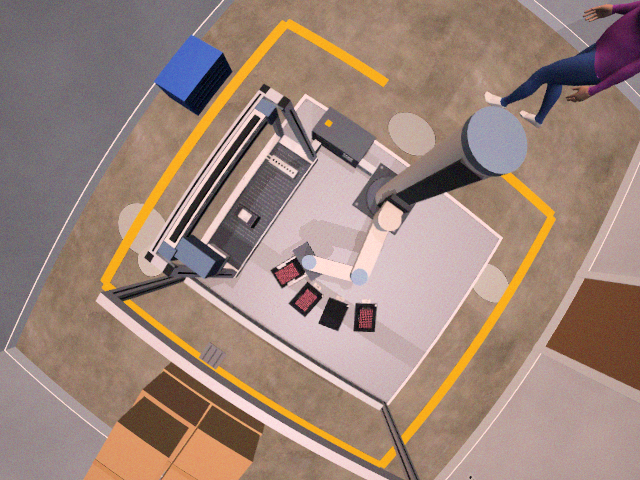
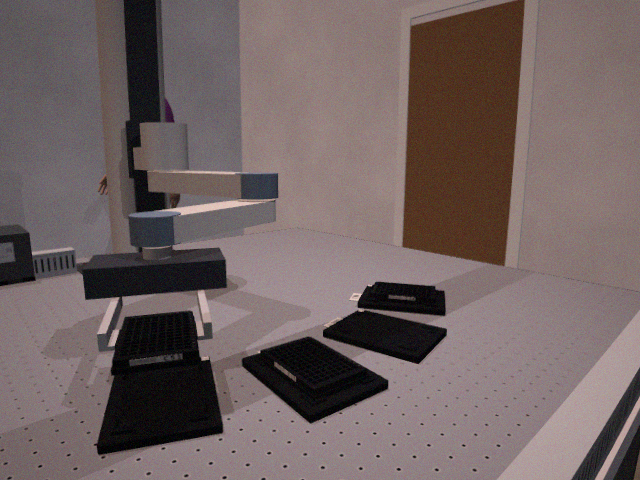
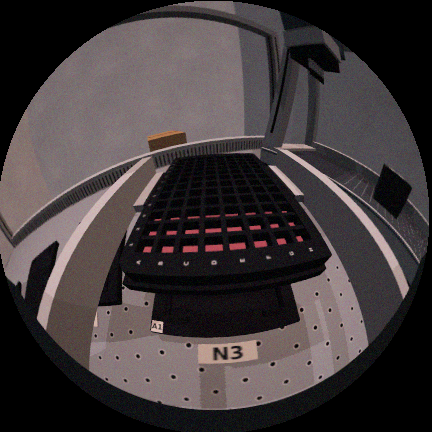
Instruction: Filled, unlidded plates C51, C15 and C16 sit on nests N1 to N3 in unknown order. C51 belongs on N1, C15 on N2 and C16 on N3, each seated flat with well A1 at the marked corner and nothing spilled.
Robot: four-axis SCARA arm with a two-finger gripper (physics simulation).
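Places are measured from the arm's base along level axes (x down, y back, z left), in centimetres.
Where they show: gripper, fingertip midpoint: (image 1: 282,276) (image 2: 156,336) (image 3: 215,159).
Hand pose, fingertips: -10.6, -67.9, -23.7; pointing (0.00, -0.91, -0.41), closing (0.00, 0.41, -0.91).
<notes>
Each offset is from my fingertips to the top centre of the thing, as dx, dy, dz.
My gripper (image 1: 288,272) (image 2: 155,334) (image 3: 215,159) is shut on a black plate @[+0.5, +2.3, +1.0] (image 2: 157,341) (image 3: 215,232), held by its long sides, looking level, above nest N3 @[+7.5, +2.2, +1.0] (image 2: 162,405) (image 3: 225,312). The plate's small end label appears to read C51. Red liquid shows in its wells. Its letter A is on the same side as the nest's A1 mark @[+8.1, +6.9, +9.1] (image 3: 157,326). A second filled plate @[+6.7, -5.1, +17.9] (image 1: 306,298) (image 2: 312,364) sits on the neighbouring nest. A third @[+6.7, +4.9, +51.7] (image 1: 365,317) (image 2: 408,290) sits on the farthest nest. I cannot read their labels.
A bare black nest @[+7.7, -3.4, +35.5] (image 1: 333,314) (image 2: 385,334) lies between the two seated plates. A dark grey box (image 1: 342,135) (image 2: 14,255) stands near the arm's column (image 1: 434,170). A framed gantry (image 1: 214,178) stands along one side. A person (image 1: 615,56) is beyond the bench.
</notes>
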